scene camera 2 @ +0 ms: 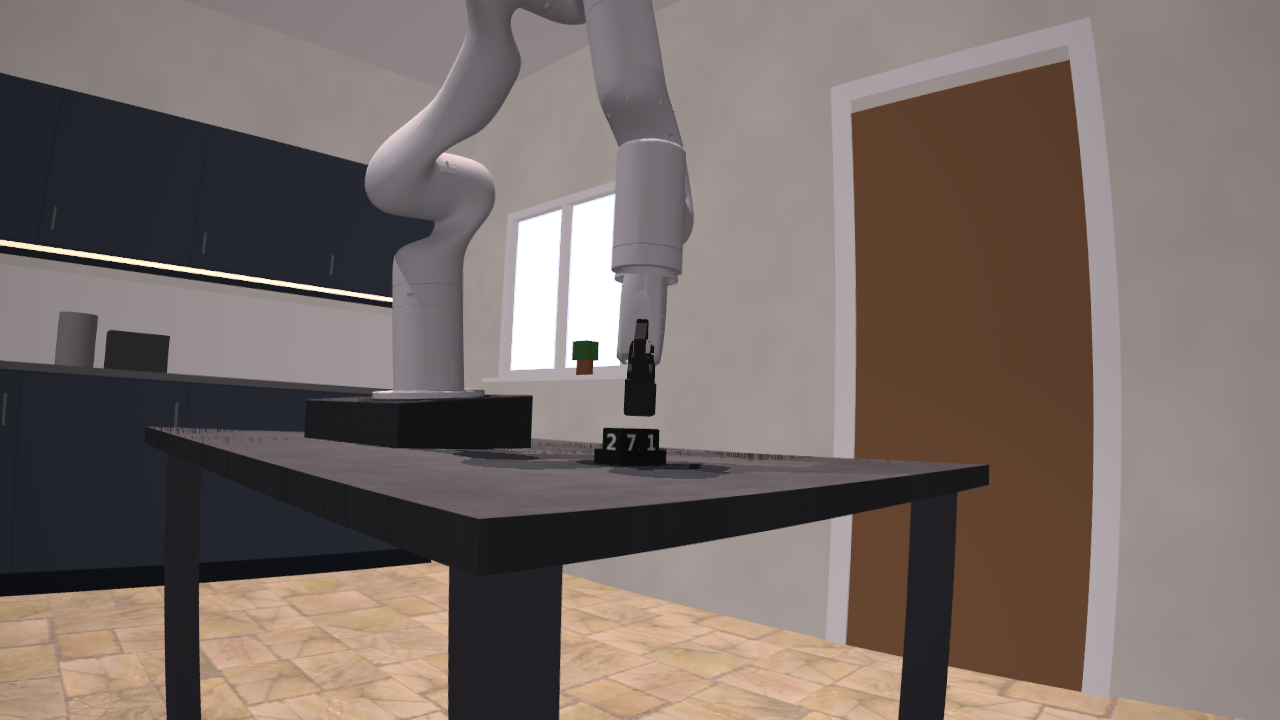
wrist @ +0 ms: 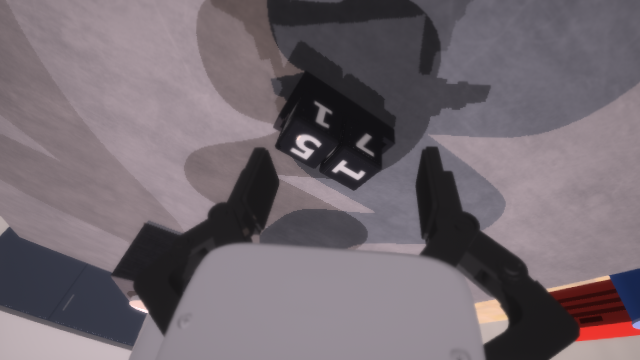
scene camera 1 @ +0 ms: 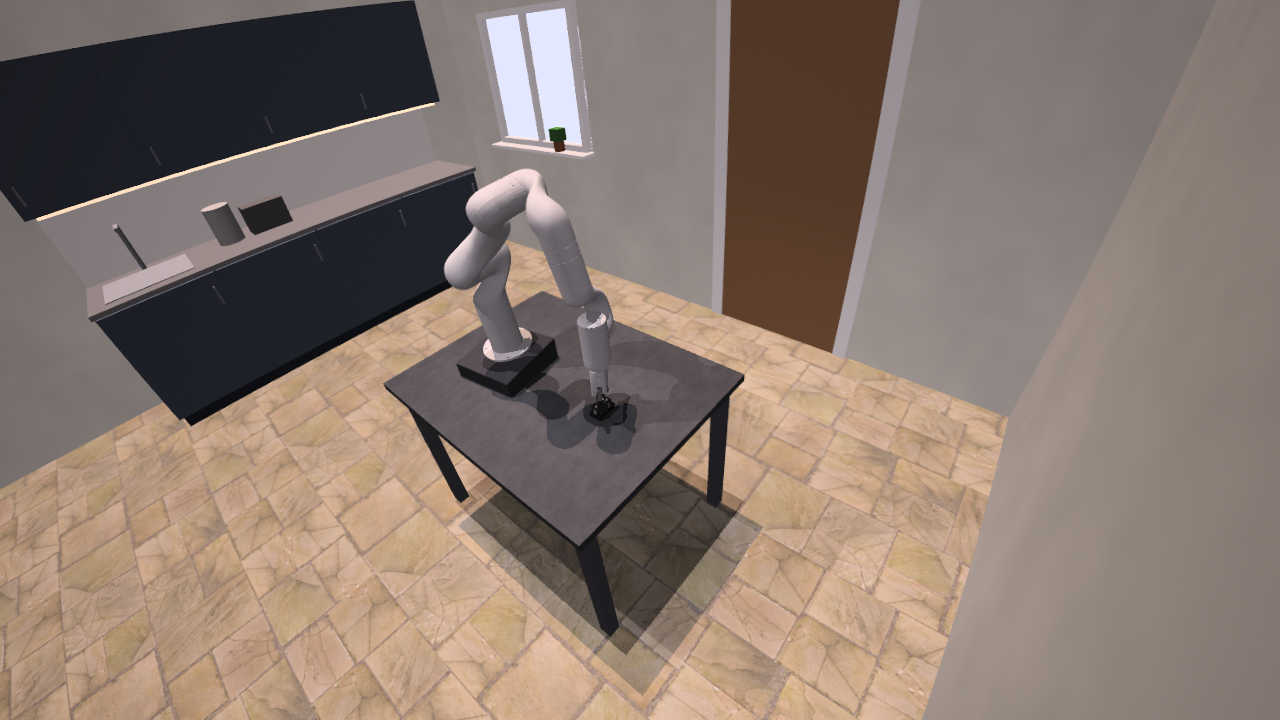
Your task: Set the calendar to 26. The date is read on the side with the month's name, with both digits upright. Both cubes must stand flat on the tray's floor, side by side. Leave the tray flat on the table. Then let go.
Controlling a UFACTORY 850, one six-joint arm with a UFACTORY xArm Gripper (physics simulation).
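Observation:
The black tray (scene camera 2: 630, 457) (wrist: 320, 89) stands on the table, apparently flat, with two black cubes side by side in it. In the wrist view, the left cube (wrist: 306, 147) has 5 on top and 1 on its far side. The right cube (wrist: 350, 170) has 1 on top and 7 on its far side. In scene camera 2, one cube (scene camera 2: 619, 440) shows 2 and 7, and the other cube (scene camera 2: 651, 439) shows 1. No month's name is legible. My gripper (scene camera 1: 601, 401) (scene camera 2: 639, 410) (wrist: 343, 165) is open and empty above the cubes, its fingers spread wide on either side.
The dark table (scene camera 1: 501, 438) (scene camera 2: 429, 488) carries the arm's black base block (scene camera 1: 510, 380) (scene camera 2: 420, 420), behind and left of the tray. Arm shadows fall around the tray. Kitchen cabinets (scene camera 1: 331, 277) stand beyond the table, and a brown door (scene camera 1: 805, 179) is in the wall.

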